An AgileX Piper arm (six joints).
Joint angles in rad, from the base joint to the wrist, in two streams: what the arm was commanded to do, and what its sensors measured. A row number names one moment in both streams.
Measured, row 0: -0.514 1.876 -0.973 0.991 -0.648 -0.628
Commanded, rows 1 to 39: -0.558 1.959 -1.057 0.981 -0.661 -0.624; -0.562 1.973 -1.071 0.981 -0.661 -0.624; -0.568 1.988 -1.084 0.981 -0.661 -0.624; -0.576 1.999 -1.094 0.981 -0.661 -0.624; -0.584 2.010 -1.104 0.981 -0.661 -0.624; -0.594 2.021 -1.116 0.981 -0.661 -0.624; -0.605 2.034 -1.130 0.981 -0.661 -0.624; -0.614 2.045 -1.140 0.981 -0.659 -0.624; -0.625 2.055 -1.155 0.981 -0.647 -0.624; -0.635 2.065 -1.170 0.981 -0.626 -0.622; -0.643 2.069 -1.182 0.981 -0.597 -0.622; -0.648 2.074 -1.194 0.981 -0.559 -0.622; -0.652 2.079 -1.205 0.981 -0.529 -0.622; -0.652 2.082 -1.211 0.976 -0.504 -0.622; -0.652 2.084 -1.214 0.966 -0.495 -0.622; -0.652 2.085 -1.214 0.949 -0.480 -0.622; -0.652 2.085 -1.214 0.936 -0.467 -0.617; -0.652 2.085 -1.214 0.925 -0.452 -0.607; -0.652 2.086 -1.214 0.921 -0.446 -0.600; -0.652 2.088 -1.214 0.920 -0.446 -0.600; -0.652 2.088 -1.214 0.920 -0.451 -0.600; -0.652 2.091 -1.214 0.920 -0.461 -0.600; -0.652 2.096 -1.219 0.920 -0.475 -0.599; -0.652 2.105 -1.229 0.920 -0.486 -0.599; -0.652 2.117 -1.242 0.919 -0.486 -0.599; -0.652 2.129 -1.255 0.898 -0.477 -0.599; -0.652 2.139 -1.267 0.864 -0.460 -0.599; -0.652 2.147 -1.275 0.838 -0.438 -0.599; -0.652 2.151 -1.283 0.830 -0.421 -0.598; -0.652 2.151 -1.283 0.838 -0.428 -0.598; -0.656 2.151 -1.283 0.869 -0.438 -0.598; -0.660 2.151 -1.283 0.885 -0.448 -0.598; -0.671 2.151 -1.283 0.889 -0.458 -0.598; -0.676 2.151 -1.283 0.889 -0.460 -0.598; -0.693 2.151 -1.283 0.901 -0.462 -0.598; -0.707 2.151 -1.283 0.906 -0.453 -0.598; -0.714 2.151 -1.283 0.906 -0.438 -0.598; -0.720 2.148 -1.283 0.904 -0.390 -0.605; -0.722 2.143 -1.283 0.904 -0.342 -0.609
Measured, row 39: -0.708 2.149 -1.274 0.897 -0.433 -0.599
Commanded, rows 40 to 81: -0.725 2.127 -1.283 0.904 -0.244 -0.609; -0.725 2.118 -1.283 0.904 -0.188 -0.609; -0.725 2.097 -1.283 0.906 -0.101 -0.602; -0.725 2.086 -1.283 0.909 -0.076 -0.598; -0.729 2.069 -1.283 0.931 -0.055 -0.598; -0.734 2.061 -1.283 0.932 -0.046 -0.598; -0.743 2.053 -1.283 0.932 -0.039 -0.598; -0.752 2.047 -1.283 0.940 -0.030 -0.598; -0.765 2.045 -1.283 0.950 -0.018 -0.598; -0.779 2.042 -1.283 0.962 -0.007 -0.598; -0.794 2.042 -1.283 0.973 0.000 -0.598; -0.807 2.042 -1.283 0.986 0.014 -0.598; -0.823 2.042 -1.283 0.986 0.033 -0.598; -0.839 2.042 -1.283 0.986 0.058 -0.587; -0.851 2.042 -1.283 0.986 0.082 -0.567; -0.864 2.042 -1.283 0.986 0.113 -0.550; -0.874 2.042 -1.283 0.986 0.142 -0.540; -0.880 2.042 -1.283 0.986 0.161 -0.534; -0.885 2.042 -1.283 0.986 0.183 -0.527; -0.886 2.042 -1.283 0.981 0.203 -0.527; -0.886 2.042 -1.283 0.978 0.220 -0.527; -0.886 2.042 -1.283 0.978 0.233 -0.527; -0.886 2.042 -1.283 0.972 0.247 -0.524; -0.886 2.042 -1.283 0.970 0.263 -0.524; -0.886 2.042 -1.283 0.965 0.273 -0.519; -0.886 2.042 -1.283 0.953 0.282 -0.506; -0.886 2.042 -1.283 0.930 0.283 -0.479; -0.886 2.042 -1.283 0.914 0.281 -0.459; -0.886 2.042 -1.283 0.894 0.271 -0.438; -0.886 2.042 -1.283 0.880 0.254 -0.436; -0.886 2.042 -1.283 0.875 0.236 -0.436; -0.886 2.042 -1.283 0.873 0.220 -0.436; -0.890 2.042 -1.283 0.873 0.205 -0.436; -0.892 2.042 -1.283 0.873 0.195 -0.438; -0.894 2.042 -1.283 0.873 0.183 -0.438; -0.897 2.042 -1.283 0.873 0.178 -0.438; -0.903 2.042 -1.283 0.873 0.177 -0.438; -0.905 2.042 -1.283 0.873 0.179 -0.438; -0.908 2.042 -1.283 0.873 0.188 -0.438; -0.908 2.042 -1.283 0.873 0.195 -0.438; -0.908 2.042 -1.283 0.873 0.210 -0.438; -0.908 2.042 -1.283 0.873 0.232 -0.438
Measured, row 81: -0.900 2.053 -1.274 0.884 0.195 -0.442
